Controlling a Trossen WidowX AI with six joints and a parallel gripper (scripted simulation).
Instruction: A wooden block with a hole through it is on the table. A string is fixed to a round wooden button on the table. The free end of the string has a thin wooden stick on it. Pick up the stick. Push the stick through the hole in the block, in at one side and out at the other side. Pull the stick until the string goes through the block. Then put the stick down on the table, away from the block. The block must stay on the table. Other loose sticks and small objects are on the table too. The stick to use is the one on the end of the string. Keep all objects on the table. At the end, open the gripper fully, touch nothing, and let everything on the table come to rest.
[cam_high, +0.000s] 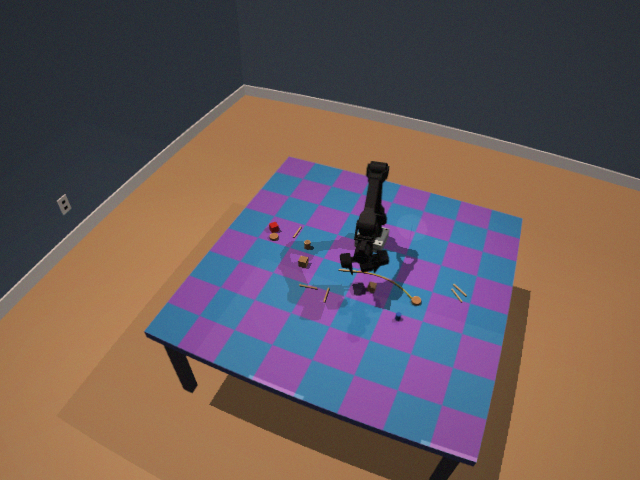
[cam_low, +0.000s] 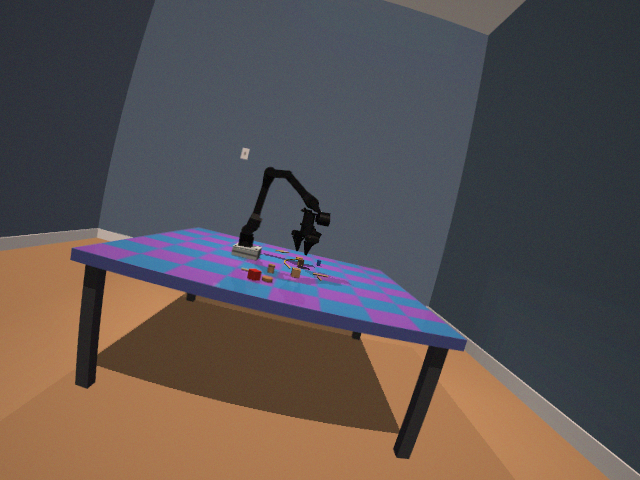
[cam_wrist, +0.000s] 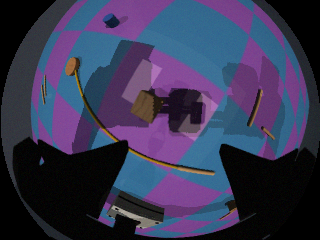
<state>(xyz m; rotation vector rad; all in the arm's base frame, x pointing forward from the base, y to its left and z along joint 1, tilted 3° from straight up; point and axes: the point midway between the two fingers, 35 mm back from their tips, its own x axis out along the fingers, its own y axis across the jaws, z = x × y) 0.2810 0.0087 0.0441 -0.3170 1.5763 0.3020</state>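
Now: the thin wooden stick 70 mm below my gripper tip, 60 mm to the right of it and 60 mm behind it. From my gripper tip the other things lie so: wooden cylinder (280 mm to the right, 140 mm behind, 50 mm below); then blue object (170 mm to the left, 130 mm ahead, 50 mm below); then round wooden button (230 mm to the left, 60 mm below, 30 mm ahead).
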